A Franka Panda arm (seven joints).
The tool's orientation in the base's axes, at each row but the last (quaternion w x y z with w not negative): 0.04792 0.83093 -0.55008 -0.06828; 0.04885 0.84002 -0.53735 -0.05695; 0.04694 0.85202 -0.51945 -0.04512; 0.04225 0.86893 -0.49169 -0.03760; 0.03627 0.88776 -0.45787 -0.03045; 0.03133 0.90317 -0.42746 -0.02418; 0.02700 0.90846 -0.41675 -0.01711; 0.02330 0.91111 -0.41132 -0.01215; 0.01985 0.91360 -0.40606 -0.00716; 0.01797 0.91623 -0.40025 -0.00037; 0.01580 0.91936 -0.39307 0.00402; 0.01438 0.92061 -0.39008 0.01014
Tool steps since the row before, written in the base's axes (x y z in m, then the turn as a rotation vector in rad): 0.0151 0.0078 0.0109 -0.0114 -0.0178 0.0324; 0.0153 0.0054 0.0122 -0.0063 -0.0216 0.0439; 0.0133 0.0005 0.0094 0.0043 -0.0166 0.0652; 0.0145 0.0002 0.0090 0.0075 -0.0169 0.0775; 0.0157 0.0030 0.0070 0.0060 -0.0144 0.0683; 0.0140 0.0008 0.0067 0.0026 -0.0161 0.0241; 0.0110 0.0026 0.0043 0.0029 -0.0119 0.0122; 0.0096 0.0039 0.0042 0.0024 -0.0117 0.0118; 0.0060 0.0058 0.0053 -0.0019 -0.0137 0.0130; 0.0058 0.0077 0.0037 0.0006 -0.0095 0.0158; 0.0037 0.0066 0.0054 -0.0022 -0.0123 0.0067; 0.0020 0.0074 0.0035 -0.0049 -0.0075 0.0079
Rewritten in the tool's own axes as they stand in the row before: -0.0020 -0.0151 -0.0133 0.0100 0.0223 -0.0300; 0.0009 -0.0142 -0.0144 0.0151 0.0210 -0.0420; 0.0054 -0.0108 -0.0110 0.0149 0.0121 -0.0646; 0.0071 -0.0115 -0.0105 0.0165 0.0108 -0.0772; 0.0065 -0.0138 -0.0084 0.0138 0.0098 -0.0680; 0.0081 -0.0108 -0.0077 0.0137 0.0100 -0.0236; 0.0052 -0.0097 -0.0050 0.0108 0.0063 -0.0119; 0.0034 -0.0095 -0.0047 0.0103 0.0065 -0.0115; -0.0003 -0.0081 -0.0056 0.0089 0.0111 -0.0125; -0.0017 -0.0094 -0.0040 0.0076 0.0065 -0.0155; -0.0021 -0.0071 -0.0056 0.0075 0.0103 -0.0063; -0.0038 -0.0065 -0.0037 0.0022 0.0089 -0.0077
